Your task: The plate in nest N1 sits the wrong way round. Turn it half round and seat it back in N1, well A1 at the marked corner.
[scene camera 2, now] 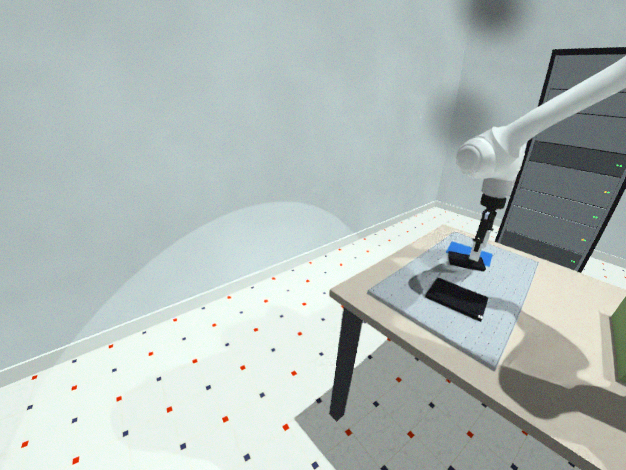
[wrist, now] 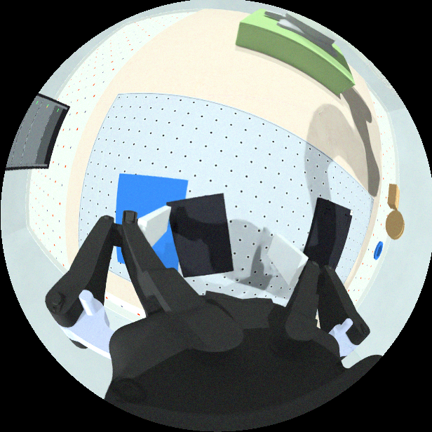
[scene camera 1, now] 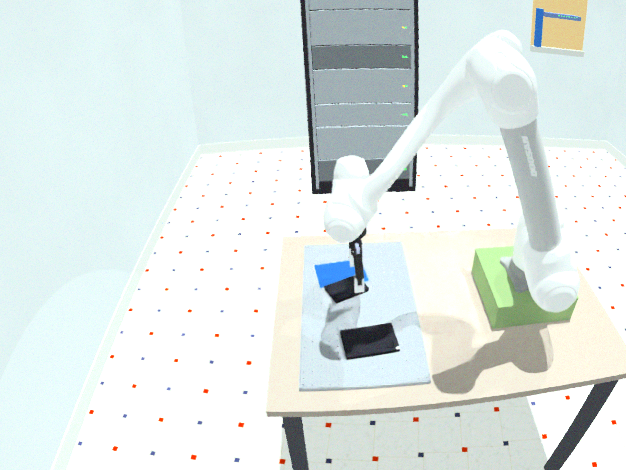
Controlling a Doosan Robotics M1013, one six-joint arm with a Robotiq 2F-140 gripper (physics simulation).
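Observation:
Two flat black rectangular things lie on the pale perforated board (scene camera 1: 364, 374) (scene camera 2: 515, 283) (wrist: 200, 125). One black block (scene camera 1: 343, 290) (scene camera 2: 460, 260) (wrist: 200, 235) sits slightly turned against the blue rectangle (scene camera 1: 331, 273) (scene camera 2: 459, 247) (wrist: 145, 192). The other black piece (scene camera 1: 369, 339) (scene camera 2: 457, 298) (wrist: 327, 232) has a small white mark at one corner. No nest label or well A1 is readable, and plate and nest cannot be told apart. My gripper (scene camera 1: 355, 273) (scene camera 2: 479, 247) (wrist: 221, 232) is open and empty above the block by the blue rectangle. Its fingertips hide parts of the block and the blue rectangle.
The board lies on a beige table (scene camera 1: 444, 268) (scene camera 2: 419, 252) (wrist: 175, 60). The green base block (scene camera 1: 525, 316) (scene camera 2: 619, 338) (wrist: 295, 52) carries the arm at the table's other side. A server rack (scene camera 1: 362, 56) (scene camera 2: 571, 156) (wrist: 52, 135) stands behind the table. The arm casts shadows on board and table.

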